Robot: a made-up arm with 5 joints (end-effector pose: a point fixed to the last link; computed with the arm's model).
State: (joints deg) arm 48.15 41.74 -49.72 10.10 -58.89
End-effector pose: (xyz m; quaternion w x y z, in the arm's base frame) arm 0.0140 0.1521 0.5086 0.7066 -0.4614 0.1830 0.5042
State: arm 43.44 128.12 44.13 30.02 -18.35
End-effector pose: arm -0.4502 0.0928 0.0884 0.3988 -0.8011 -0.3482 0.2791
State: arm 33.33 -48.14 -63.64 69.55 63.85
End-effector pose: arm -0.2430 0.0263 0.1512 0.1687 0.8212 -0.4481 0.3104
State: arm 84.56 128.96 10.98 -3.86 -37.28
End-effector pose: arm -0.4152 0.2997 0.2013 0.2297 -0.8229 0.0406 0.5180
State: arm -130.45 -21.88 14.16 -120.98 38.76
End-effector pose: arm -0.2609 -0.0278 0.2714 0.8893 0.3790 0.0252 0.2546
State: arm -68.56 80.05 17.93 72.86 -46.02
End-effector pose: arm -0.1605 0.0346 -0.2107 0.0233 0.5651 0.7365 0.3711
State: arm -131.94 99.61 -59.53 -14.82 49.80
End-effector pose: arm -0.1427 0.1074 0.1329 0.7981 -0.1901 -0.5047 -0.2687
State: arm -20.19 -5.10 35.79 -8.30 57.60
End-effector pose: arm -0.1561 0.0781 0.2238 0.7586 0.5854 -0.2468 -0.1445
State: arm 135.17 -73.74 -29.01 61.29 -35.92
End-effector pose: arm -0.0946 -0.0892 0.4878 0.6389 -0.0687 0.4966 -0.5835
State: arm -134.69 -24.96 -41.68 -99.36 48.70
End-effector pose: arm -0.2671 0.0455 0.1456 0.9149 0.0236 -0.3076 0.2603
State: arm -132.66 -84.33 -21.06 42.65 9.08
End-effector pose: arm 0.0291 -0.0710 0.1380 0.1433 -0.3715 0.6254 -0.6710
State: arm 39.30 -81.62 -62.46 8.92 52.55
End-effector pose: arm -0.2327 -0.0496 0.1392 0.2622 0.9281 -0.1660 0.2056
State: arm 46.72 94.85 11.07 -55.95 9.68
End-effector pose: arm -0.0512 0.2189 0.0915 0.5770 -0.6506 0.4432 -0.2174
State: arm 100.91 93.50 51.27 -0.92 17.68
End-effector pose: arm -0.2180 0.1847 0.2108 0.7502 -0.5147 0.3433 0.2332
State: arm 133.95 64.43 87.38 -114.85 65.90
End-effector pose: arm -0.2006 0.0166 0.0220 0.3149 -0.4017 0.2729 -0.8155
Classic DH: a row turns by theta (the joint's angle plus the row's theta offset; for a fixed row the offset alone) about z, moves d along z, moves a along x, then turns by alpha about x. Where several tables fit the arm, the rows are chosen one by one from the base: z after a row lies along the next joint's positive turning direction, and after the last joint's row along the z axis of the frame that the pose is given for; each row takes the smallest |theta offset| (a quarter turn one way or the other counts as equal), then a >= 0, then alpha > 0; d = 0 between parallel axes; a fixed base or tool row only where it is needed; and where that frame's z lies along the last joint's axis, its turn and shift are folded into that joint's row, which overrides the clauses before.
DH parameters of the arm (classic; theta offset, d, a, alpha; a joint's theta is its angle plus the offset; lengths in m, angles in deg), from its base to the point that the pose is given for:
base (fixed): 0 0.156 -0.16 -90
joint 1: 90 0.013 0.015 -90
joint 2: 86.4 -0.029 0.0073 87.98
joint 3: -89.87 -0.0127 0.0055 -93.59
joint 4: -76.96 -0.1587 -0.2489 -82
joint 5: -82.43 -0.0425 0.2129 76.86
tool (fixed): 91.91 0.0161 0 0

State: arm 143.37 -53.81 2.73 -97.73 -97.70
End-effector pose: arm -0.4740 0.0426 -0.2632 0.1424 -0.4775 -0.7113 -0.4958
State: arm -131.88 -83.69 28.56 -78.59 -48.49
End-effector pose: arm -0.2826 -0.2135 0.5209 0.7706 -0.2501 -0.3408 0.4769
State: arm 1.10 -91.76 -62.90 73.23 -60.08
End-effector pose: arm -0.3741 0.0557 -0.2161 0.5262 0.6292 -0.4383 -0.3676
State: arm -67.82 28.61 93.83 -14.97 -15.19
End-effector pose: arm -0.3809 0.1862 0.2669 0.5075 0.3444 -0.3444 -0.7108
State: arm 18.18 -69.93 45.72 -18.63 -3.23
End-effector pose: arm -0.1513 -0.2470 0.2163 0.5989 0.5343 0.4861 -0.3457
